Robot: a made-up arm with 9 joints. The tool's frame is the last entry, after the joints.
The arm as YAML. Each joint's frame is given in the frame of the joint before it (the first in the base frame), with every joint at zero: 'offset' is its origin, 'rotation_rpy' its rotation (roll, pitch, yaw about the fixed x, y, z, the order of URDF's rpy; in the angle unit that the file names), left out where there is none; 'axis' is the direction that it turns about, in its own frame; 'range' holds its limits. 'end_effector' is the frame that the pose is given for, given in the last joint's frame.
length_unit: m
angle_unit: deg
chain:
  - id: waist
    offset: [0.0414, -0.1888, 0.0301]
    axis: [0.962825, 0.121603, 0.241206]
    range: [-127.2, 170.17]
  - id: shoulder
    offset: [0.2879, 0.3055, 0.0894]
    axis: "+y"
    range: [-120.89, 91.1]
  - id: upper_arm
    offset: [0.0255, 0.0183, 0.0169]
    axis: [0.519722, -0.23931, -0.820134]
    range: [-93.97, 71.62]
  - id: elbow
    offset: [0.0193, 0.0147, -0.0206]
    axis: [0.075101, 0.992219, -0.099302]
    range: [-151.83, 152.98]
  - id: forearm
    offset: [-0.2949, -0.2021, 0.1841]
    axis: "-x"
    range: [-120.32, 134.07]
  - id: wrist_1
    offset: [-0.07, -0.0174, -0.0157]
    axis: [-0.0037, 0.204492, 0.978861]
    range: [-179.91, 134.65]
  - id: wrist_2
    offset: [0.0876, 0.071, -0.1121]
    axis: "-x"
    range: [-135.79, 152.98]
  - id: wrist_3
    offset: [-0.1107, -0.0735, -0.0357]
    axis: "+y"
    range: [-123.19, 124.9]
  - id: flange
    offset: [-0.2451, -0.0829, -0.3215]
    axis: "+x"
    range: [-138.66, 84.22]
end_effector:
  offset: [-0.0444, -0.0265, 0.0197]
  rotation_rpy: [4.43, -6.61, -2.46]
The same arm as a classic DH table. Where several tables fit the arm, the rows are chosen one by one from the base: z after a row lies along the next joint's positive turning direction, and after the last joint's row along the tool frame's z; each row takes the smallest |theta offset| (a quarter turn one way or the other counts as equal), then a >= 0, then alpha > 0; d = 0 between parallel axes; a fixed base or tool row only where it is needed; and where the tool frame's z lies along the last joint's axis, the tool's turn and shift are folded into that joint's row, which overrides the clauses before.
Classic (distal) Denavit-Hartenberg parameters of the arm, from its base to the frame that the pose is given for. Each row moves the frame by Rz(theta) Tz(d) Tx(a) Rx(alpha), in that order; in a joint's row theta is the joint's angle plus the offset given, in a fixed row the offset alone. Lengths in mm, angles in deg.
base (fixed): d 25.8; theta_offset -82.8; a 192.5; alpha -76.04
waist: d 321.2; theta_offset 88.26; a -16.8; alpha -83.02
shoulder: d 286.8; theta_offset 71.7; a -30.6; alpha 103.85
upper_arm: d 25.2; theta_offset 0.59; a -5.1; alpha -96.72
elbow: d -198.9; theta_offset -57.75; a -163.1; alpha -94.31
forearm: d 348.4; theta_offset -83.92; a -13.8; alpha 89.79
wrist_1: d -114.1; theta_offset 0; a 92.4; alpha -89.79
wrist_2: d 23.5; theta_offset 78.2; a 35.7; alpha 90
wrist_3: d -156.4; theta_offset 0; a 321.5; alpha 90
flange: d -286.9; theta_offset -85.83; a 25; alpha 96.78
tool (fixed): d 21.7; theta_offset 88.04; a 0; alpha 0
Joint limits (deg, base to tool): -127.2..170.17 -120.89..91.1 -93.97..71.62 -151.83..152.98 -120.32..134.07 -179.91..134.65 -135.79..152.98 -123.19..124.9 -138.66..84.22

